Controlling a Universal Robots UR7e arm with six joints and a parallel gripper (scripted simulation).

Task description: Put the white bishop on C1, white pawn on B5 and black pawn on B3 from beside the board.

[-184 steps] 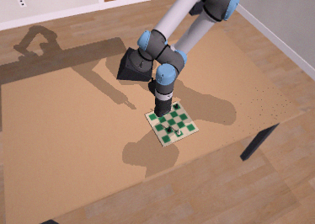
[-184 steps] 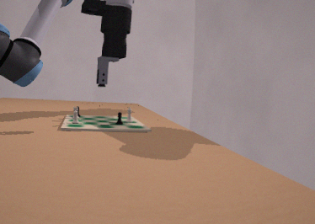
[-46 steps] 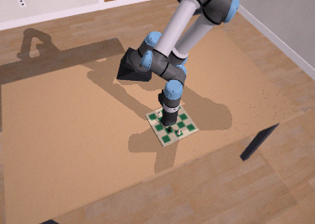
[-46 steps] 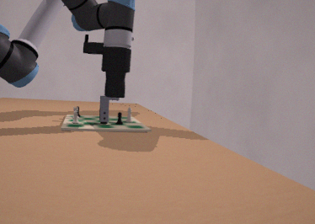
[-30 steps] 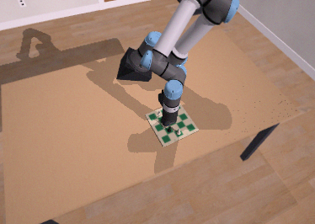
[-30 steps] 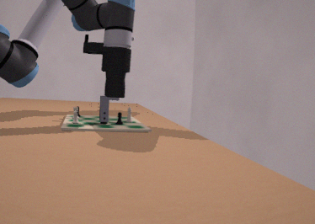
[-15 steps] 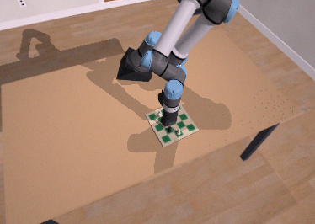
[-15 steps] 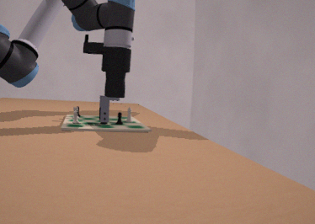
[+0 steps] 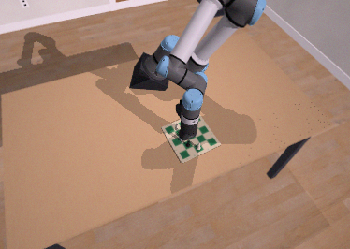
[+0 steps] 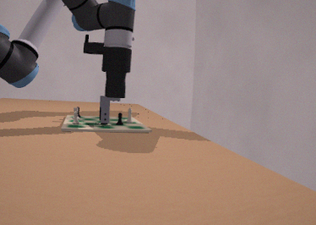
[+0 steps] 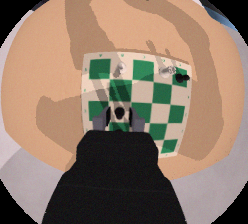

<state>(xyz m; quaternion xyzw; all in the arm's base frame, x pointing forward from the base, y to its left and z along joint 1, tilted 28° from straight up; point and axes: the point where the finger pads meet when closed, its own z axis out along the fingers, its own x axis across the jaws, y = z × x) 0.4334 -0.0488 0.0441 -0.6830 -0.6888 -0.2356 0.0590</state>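
The chessboard is 4 cm to the left of my hand and 3 cm below it. The rest, counted from my hand: white pawn 8 cm behind, 1 cm below.
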